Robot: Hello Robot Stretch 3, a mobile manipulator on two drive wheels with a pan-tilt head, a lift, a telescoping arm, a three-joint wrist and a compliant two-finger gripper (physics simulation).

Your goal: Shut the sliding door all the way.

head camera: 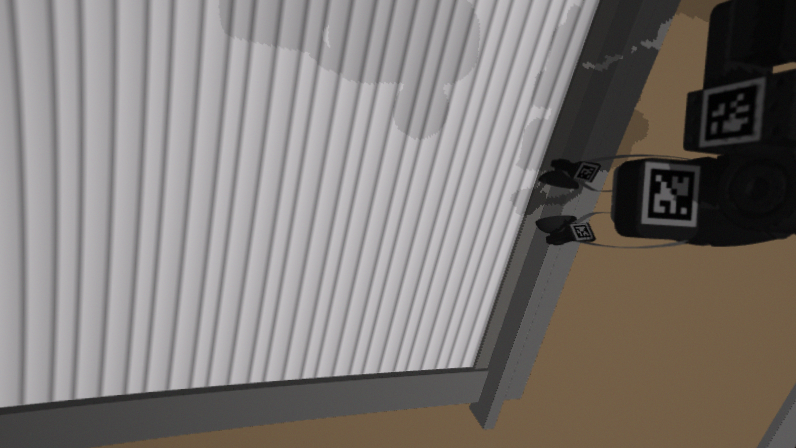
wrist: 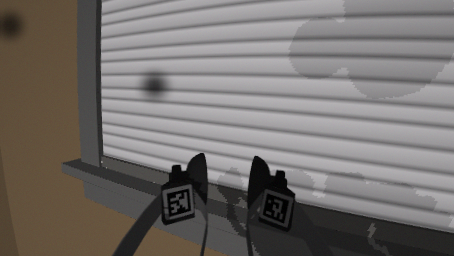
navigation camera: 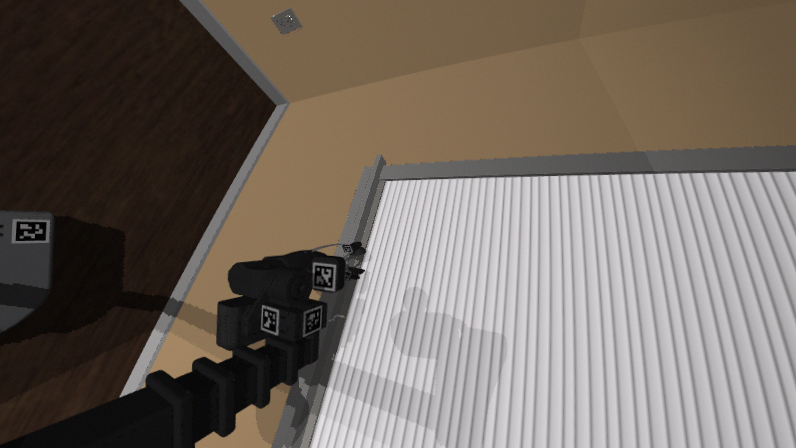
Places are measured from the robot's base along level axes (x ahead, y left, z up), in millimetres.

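Where they show: gripper, between the fingertips: (head camera: 544, 202) (wrist: 227, 172) (navigation camera: 361, 259).
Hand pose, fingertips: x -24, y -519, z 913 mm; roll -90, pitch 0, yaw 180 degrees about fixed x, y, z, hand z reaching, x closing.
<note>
After its pixels a point has its place.
No sliding door can be made out for certain; a white slatted panel (head camera: 250, 222) {x 14, y -641, z 1193 mm} (navigation camera: 529, 267) {x -14, y -628, z 1277 mm} (wrist: 225, 100) {x -18, y -626, z 969 mm} in a grey frame (head camera: 250, 395) {x 219, y -721, z 1166 mm} (navigation camera: 529, 162) {x 245, y -732, z 1272 mm} (wrist: 90, 90) {x 225, y -723, z 973 mm} fills much of each view and looks like a blind over a window. My gripper (head camera: 557, 201) {x -24, y -519, z 913 mm} (navigation camera: 359, 261) {x -24, y -519, z 913 mm} (wrist: 227, 172) {x -24, y -519, z 913 mm} is open, with a gap between its two fingertips. It is at the panel's lower edge, over the grey sill (head camera: 504, 361) {x 189, y -683, z 832 mm} (navigation camera: 364, 192) {x 160, y -663, z 816 mm} (wrist: 120, 181) {x 143, y -665, z 832 mm}. Nothing is between the fingers. Whether the fingertips touch the panel or the sill I cannot tell.
A tan wall (head camera: 640, 333) {x 163, y -714, z 548 mm} (navigation camera: 473, 111) {x 455, y -845, z 1105 mm} (wrist: 40, 125) {x 438, y -837, z 882 mm} surrounds the frame. In the navigation camera view, a dark wood floor (navigation camera: 111, 111) {x 402, y -296, z 0 mm} meets pale baseboards (navigation camera: 222, 222) {x 37, y -647, z 89 mm}, and a wall outlet (navigation camera: 286, 21) {x 851, y -654, z 403 mm} is at the top. My telescoping arm (navigation camera: 111, 422) {x -82, y -77, z 1009 mm} reaches in from the lower left, beside the wall.
</note>
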